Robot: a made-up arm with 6 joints. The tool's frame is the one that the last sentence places.
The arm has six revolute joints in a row. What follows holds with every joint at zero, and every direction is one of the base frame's.
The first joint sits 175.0 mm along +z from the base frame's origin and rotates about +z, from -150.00 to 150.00 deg.
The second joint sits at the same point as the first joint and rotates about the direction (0.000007, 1, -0.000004), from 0.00 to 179.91 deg.
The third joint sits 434.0 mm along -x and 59.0 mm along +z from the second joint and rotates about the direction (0.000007, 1, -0.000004), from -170.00 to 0.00 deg.
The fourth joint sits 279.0 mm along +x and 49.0 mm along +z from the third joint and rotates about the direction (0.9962, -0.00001, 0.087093), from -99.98 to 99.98 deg.
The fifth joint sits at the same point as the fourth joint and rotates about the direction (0.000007, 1, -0.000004), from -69.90 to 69.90 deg.
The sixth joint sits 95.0 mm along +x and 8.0 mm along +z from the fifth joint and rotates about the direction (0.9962, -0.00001, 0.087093), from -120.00 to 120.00 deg.
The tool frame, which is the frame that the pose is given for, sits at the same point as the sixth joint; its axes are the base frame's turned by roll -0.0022, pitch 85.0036 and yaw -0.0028 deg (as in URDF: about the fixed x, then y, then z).
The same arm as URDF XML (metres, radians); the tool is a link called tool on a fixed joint. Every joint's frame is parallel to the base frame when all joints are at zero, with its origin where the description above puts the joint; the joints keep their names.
<robot name="arm">
  <joint name="joint 1" type="revolute">
    <parent link="base_link"/>
    <child link="link1"/>
    <origin xyz="0 0 0.175"/>
    <axis xyz="0 0 1"/>
    <limit lower="-2.618" upper="2.618"/>
  </joint>
  <joint name="joint 2" type="revolute">
    <parent link="link1"/>
    <child link="link2"/>
    <origin xyz="0 0 0"/>
    <axis xyz="0 1 0"/>
    <limit lower="0" upper="3.14"/>
  </joint>
  <joint name="joint 3" type="revolute">
    <parent link="link2"/>
    <child link="link3"/>
    <origin xyz="-0.434 0 0.059"/>
    <axis xyz="0 1 0"/>
    <limit lower="-2.9671" upper="0"/>
  </joint>
  <joint name="joint 4" type="revolute">
    <parent link="link3"/>
    <child link="link4"/>
    <origin xyz="0.279 0 0.049"/>
    <axis xyz="0.9962 0 0.0871"/>
    <limit lower="-1.745" upper="1.745"/>
  </joint>
  <joint name="joint 5" type="revolute">
    <parent link="link4"/>
    <child link="link5"/>
    <origin xyz="0 0 0"/>
    <axis xyz="0 1 0"/>
    <limit lower="-1.22" upper="1.22"/>
  </joint>
  <joint name="joint 6" type="revolute">
    <parent link="link5"/>
    <child link="link6"/>
    <origin xyz="0.095 0 0.008"/>
    <axis xyz="0.9962 0 0.0871"/>
    <limit lower="-2.0944" upper="2.0944"/>
  </joint>
  <joint name="tool_joint" type="fixed">
    <parent link="link6"/>
    <child link="tool"/>
    <origin xyz="0 0 0" rpy="0 1.4836 0"/>
  </joint>
  <link name="base_link"/>
  <link name="link1"/>
  <link name="link2"/>
  <link name="link3"/>
  <link name="link4"/>
  <link name="link5"/>
  <link name="link6"/>
  <link name="tool"/>
</robot>

